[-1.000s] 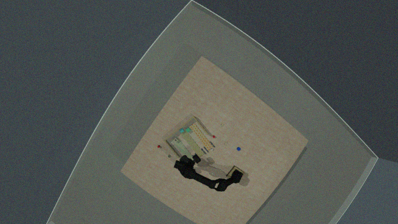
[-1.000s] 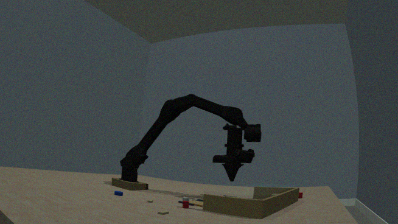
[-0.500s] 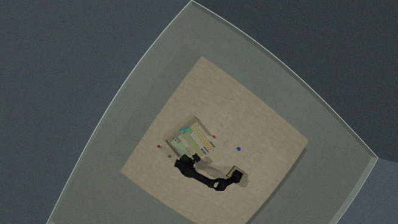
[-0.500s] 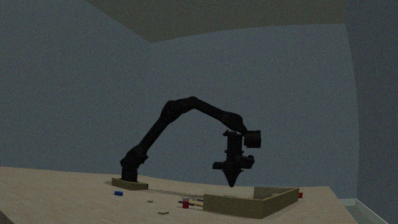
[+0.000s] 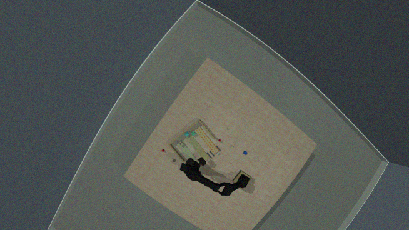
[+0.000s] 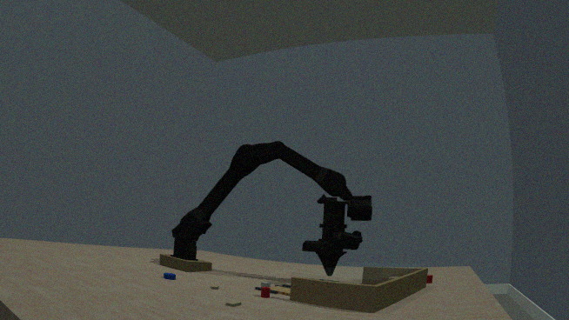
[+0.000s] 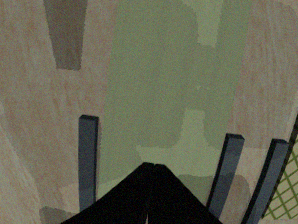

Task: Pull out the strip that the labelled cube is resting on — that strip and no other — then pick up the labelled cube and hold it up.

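Now: the pale green strip 90 mm ahead of my gripper tip, 30 mm to the right of it and 20 mm below it. Round my gripper tip: blue piece: 300 mm behind, 300 mm to the right, 20 mm below; grey piece: 160 mm ahead, 80 mm to the left, 20 mm below; pale cube: 190 mm ahead, 70 mm to the right.
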